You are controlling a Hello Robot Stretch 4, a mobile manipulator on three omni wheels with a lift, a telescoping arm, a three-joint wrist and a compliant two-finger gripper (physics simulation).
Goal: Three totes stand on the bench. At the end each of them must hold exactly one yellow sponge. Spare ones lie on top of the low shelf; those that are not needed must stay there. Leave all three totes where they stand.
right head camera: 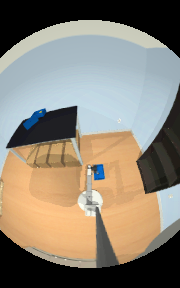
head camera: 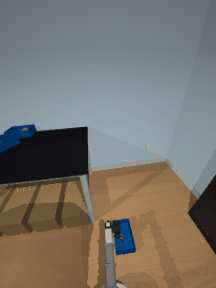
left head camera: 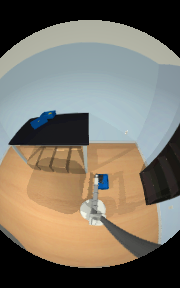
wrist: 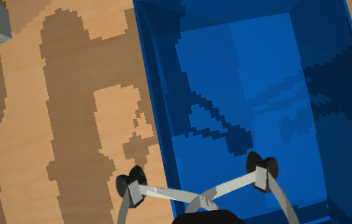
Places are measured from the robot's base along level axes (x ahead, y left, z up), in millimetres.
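Where they show: gripper, fingertip midpoint: (right head camera: 94, 173) (head camera: 116, 240) (left head camera: 98, 182) (wrist: 195, 172).
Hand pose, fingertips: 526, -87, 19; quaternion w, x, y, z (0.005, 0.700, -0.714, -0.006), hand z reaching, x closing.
After its pixels a point has its place, as x, y, z.
Two blue totes stand close together on the black bench (head camera: 57, 152) {1007, 465, 887} (left head camera: 65, 131) {925, 481, 887} (right head camera: 52, 126) {949, 523, 887}. The back tote (head camera: 31, 133) {1415, 933, 921} (left head camera: 47, 116) {1361, 1038, 931} holds a yellow sponge (head camera: 24, 129) (left head camera: 50, 113); the inside of the front tote (head camera: 7, 144) {1133, 1049, 935} (left head camera: 38, 123) {1083, 1079, 938} (right head camera: 30, 122) {1097, 1070, 954} is not clear. Another blue tote (head camera: 128, 240) {525, -218, -25} (left head camera: 105, 185) {486, -229, -24} (right head camera: 100, 176) {472, -202, -24} (wrist: 270, 55) {656, -211, -24} lies on the floor, right of the bench; no sponge shows on its visible bottom. My gripper (wrist: 195, 172) {526, -87, 19} is open, low over that tote's left wall, one fingertip over its inside and the other over the floor outside. No sponge shows between the fingers.
A tan structure with dark slanted dividers (head camera: 59, 207) {851, 588, 167} shows under the bench. The bench's right leg (head camera: 87, 197) {744, 187, 517} (right head camera: 78, 152) stands left of the gripper. A dark shelf unit (head camera: 206, 217) {628, -1197, 73} (left head camera: 149, 192) {211, -1199, 73} (right head camera: 148, 183) {145, -1200, 73} stands at the right. Walls meet at a corner behind.
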